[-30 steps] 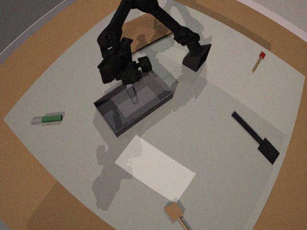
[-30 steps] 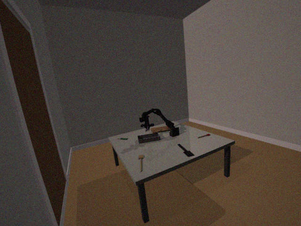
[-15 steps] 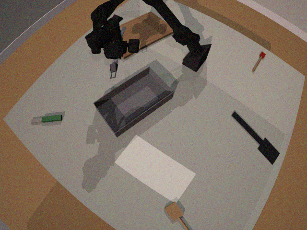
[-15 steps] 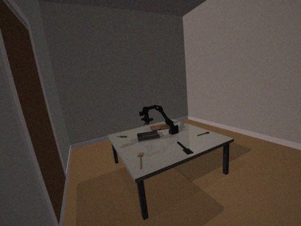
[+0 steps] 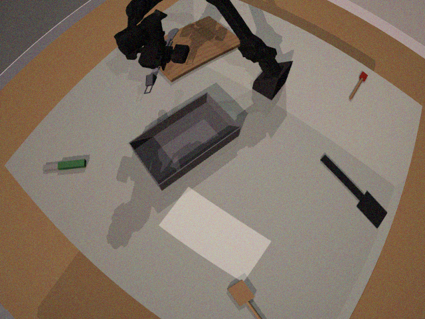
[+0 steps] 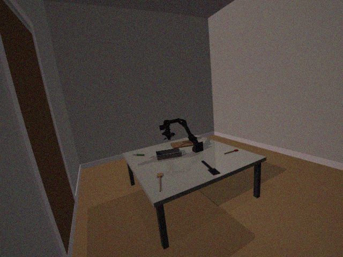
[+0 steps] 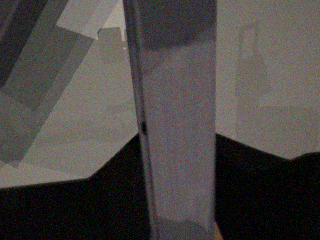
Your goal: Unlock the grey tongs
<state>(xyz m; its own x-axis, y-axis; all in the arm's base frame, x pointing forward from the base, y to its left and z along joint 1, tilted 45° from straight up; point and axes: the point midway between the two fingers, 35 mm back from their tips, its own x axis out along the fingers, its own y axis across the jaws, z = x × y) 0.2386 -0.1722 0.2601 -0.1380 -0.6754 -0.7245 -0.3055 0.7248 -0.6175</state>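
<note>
My gripper tip is 28 cm past the wooden board, 6 cm to the left of it and 14 cm above it. The rest, counted from my gripper tip: green-handled tool: 41 cm ahead, 18 cm to the right, 14 cm below; roasting tin: 12 cm ahead, 16 cm to the left, 12 cm below; yellow tab: 2 cm ahead, 1 cm to the left, 3 cm above.
</note>
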